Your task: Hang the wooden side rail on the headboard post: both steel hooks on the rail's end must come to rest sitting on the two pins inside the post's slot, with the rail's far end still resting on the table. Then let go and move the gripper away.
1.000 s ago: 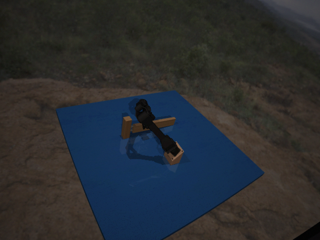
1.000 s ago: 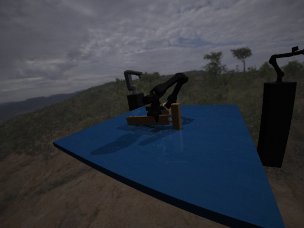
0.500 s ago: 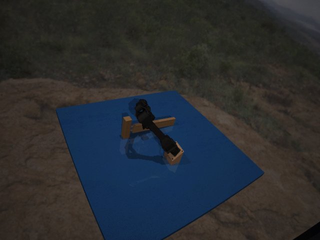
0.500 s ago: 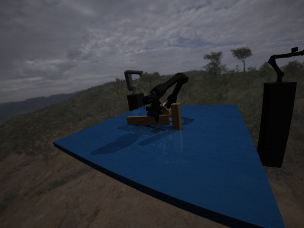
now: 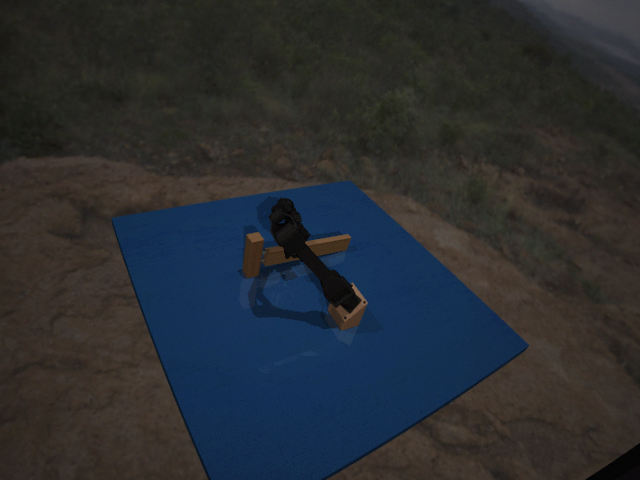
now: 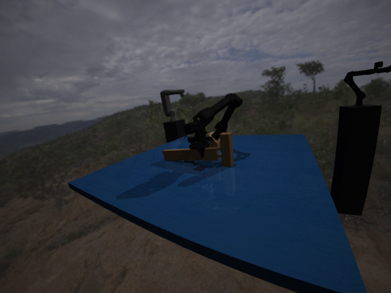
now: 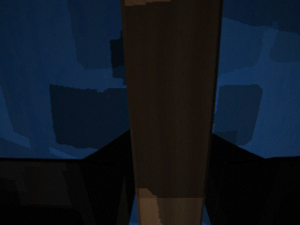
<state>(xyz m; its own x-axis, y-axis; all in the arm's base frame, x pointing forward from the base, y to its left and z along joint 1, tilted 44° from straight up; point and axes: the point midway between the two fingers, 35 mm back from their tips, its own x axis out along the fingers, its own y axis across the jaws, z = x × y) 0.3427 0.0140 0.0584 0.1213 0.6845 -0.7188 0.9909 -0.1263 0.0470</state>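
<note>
Right now the headboard post is 1 cm ahead of my gripper tip, 15 cm to the left of it and 4 cm above it.
</note>
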